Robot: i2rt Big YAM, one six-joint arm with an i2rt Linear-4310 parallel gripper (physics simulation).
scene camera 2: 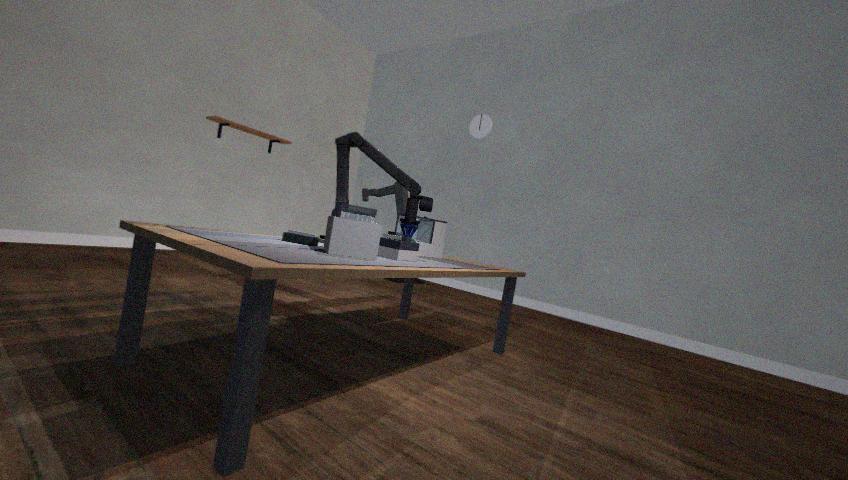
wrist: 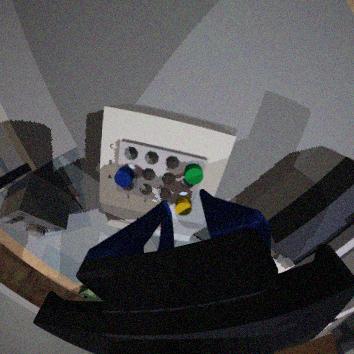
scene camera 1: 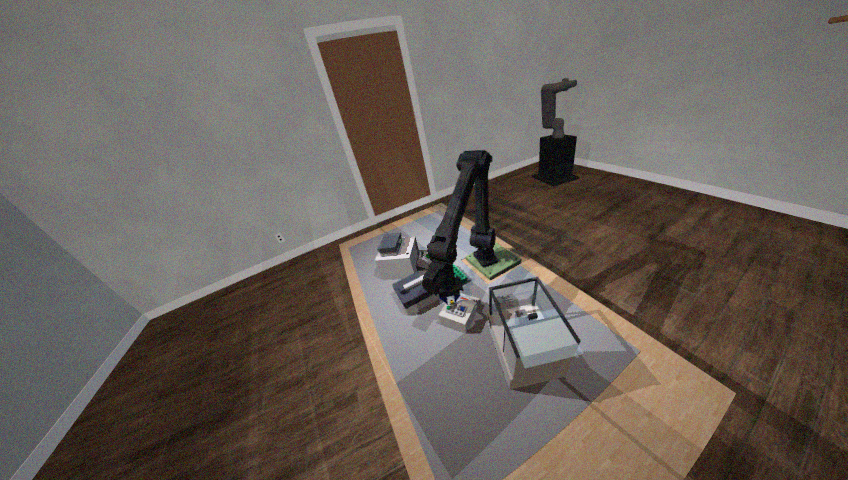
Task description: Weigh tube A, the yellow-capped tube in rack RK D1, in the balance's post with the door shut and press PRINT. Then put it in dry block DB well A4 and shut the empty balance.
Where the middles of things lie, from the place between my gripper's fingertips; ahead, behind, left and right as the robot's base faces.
The balance (scene camera 2: pixel 430 234) lies 170 mm behind my hand, 240 mm to the left of it and 30 mm above it.
